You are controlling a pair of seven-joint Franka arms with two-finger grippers.
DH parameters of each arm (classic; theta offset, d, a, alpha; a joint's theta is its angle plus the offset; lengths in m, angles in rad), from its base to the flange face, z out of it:
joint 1: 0 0.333 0 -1.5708
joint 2: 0 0 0 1.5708
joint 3: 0 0.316 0.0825 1.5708
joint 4: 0 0 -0.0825 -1.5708
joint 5: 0 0.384 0 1.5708
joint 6: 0 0 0.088 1.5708
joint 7: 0 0.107 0 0
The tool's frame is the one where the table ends.
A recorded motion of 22 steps. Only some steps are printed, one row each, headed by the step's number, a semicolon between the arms.
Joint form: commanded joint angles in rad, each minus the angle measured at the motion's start. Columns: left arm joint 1, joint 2, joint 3, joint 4, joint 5, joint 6, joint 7; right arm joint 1, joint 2, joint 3, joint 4, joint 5, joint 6, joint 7.
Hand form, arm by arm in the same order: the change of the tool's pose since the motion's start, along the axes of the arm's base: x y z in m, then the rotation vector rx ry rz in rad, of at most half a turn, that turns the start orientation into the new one. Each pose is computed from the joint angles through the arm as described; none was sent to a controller.
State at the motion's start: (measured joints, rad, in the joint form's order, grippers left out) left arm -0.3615 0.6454 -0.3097 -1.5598 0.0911 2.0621 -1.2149; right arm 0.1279 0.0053 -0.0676 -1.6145 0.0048 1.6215 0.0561
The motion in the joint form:
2: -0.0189 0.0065 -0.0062 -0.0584 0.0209 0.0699 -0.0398; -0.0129 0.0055 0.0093 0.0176 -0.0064 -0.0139 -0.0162
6: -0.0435 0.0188 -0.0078 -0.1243 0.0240 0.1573 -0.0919; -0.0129 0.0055 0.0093 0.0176 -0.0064 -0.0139 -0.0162
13: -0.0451 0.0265 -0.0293 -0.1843 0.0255 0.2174 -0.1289; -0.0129 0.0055 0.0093 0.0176 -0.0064 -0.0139 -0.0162
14: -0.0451 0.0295 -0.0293 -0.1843 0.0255 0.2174 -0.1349; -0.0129 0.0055 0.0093 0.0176 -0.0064 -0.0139 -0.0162
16: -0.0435 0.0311 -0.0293 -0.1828 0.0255 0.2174 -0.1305; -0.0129 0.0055 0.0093 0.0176 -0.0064 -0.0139 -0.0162
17: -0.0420 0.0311 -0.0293 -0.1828 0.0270 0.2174 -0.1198; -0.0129 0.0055 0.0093 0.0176 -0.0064 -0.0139 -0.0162
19: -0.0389 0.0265 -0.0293 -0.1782 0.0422 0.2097 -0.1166; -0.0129 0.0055 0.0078 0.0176 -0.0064 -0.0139 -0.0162
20: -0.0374 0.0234 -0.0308 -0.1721 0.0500 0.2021 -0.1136; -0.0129 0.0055 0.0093 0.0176 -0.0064 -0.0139 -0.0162
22: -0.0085 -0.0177 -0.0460 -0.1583 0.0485 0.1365 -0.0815; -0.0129 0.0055 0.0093 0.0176 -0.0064 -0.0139 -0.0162
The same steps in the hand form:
2: -0.0190 -0.0113 -0.0232 0.0066 -0.0110 -0.0003; 0.0009 -0.0025 0.0041 -0.0068 0.0014 0.0129
6: -0.0420 -0.0228 -0.0515 0.0012 -0.0138 0.0201; 0.0009 -0.0025 0.0041 -0.0068 0.0014 0.0129
13: -0.0645 -0.0292 -0.0731 -0.0059 0.0011 0.0323; 0.0009 -0.0025 0.0041 -0.0068 0.0014 0.0129
14: -0.0649 -0.0290 -0.0750 -0.0037 0.0040 0.0383; 0.0009 -0.0025 0.0041 -0.0068 0.0014 0.0129
16: -0.0639 -0.0283 -0.0754 -0.0047 0.0042 0.0358; 0.0009 -0.0025 0.0041 -0.0068 0.0014 0.0129
17: -0.0632 -0.0276 -0.0754 -0.0057 0.0032 0.0257; 0.0009 -0.0025 0.0041 -0.0068 0.0014 0.0129
19: -0.0603 -0.0261 -0.0713 0.0011 -0.0075 0.0148; 0.0009 -0.0034 0.0041 -0.0068 0.0014 0.0114
20: -0.0585 -0.0264 -0.0674 0.0036 -0.0135 0.0070; 0.0009 -0.0025 0.0041 -0.0068 0.0014 0.0129
22: -0.0490 -0.0177 -0.0393 0.0110 -0.0112 -0.0111; 0.0009 -0.0025 0.0041 -0.0068 0.0014 0.0129

